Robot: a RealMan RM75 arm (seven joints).
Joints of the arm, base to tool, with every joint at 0 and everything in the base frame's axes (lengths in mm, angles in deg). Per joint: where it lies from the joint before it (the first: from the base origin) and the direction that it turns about. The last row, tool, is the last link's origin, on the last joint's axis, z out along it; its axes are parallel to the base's.
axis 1: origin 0 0 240.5 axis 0 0 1
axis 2: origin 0 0 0 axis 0 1 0
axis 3: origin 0 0 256 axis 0 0 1
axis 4: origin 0 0 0 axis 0 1 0
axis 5: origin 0 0 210 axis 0 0 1
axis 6: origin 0 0 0 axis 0 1 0
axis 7: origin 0 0 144 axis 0 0 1
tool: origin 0 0 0
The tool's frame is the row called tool.
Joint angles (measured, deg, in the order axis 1, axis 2, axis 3, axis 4, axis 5, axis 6, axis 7), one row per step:
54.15, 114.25, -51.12, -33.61, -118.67, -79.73, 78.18
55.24, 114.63, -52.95, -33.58, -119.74, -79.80, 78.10
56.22, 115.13, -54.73, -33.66, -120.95, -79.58, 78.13
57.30, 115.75, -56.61, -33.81, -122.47, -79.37, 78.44
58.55, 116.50, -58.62, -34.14, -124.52, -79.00, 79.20
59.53, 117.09, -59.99, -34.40, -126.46, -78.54, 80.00
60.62, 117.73, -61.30, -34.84, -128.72, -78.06, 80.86
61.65, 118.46, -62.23, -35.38, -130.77, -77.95, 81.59
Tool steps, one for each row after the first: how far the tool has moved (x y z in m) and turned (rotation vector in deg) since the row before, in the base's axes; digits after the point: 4 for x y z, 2 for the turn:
-0.0061, -0.0018, -0.0075, -1.52, -2.20, 1.96
-0.0052, -0.0018, -0.0077, -1.22, -2.28, 1.78
-0.0055, -0.0022, -0.0084, -1.35, -2.57, 1.77
-0.0060, -0.0021, -0.0089, -1.23, -3.11, 1.79
-0.0039, -0.0010, -0.0063, -0.62, -2.61, 1.20
-0.0047, -0.0005, -0.0059, -0.39, -2.82, 1.46
-0.0055, -0.0012, -0.0054, -0.51, -2.27, 1.46

